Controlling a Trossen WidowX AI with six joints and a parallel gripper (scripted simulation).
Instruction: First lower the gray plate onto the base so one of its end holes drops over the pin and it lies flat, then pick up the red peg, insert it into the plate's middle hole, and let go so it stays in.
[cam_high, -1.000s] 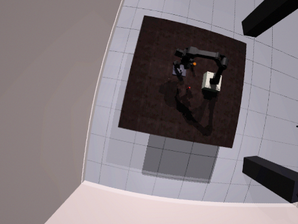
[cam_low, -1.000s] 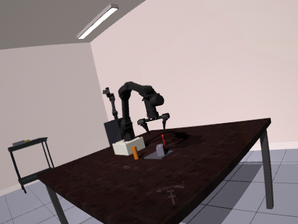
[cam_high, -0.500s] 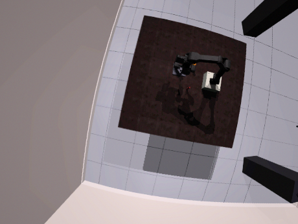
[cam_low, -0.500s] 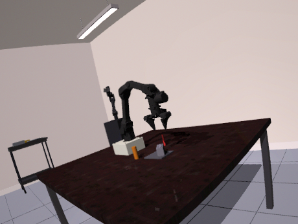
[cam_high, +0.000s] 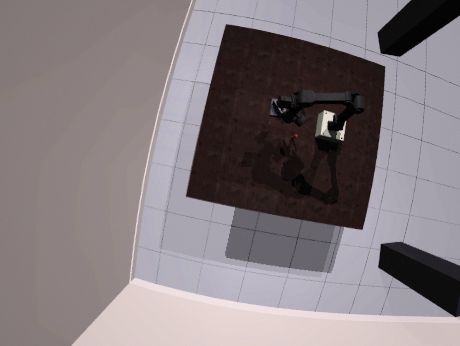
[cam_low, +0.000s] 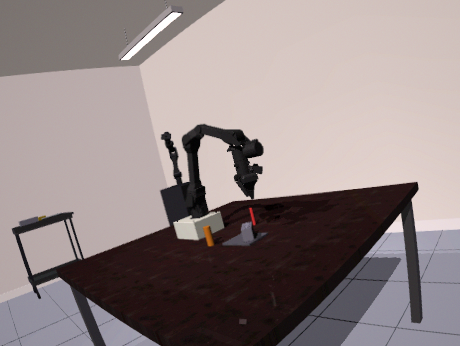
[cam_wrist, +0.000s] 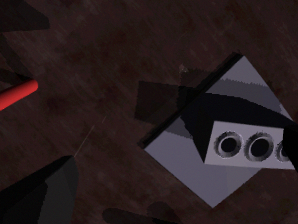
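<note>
My gripper tip is now 8 cm past the red peg, 10 cm to the right of it and 11 cm above it. The rest, counted from my gripper tip: gray plate (2 cm ahead, 10 cm to the right, 10 cm below); orange cylinder (14 cm behind, 14 cm to the right, 11 cm below); gray base (8 cm to the right, 14 cm below).
</note>
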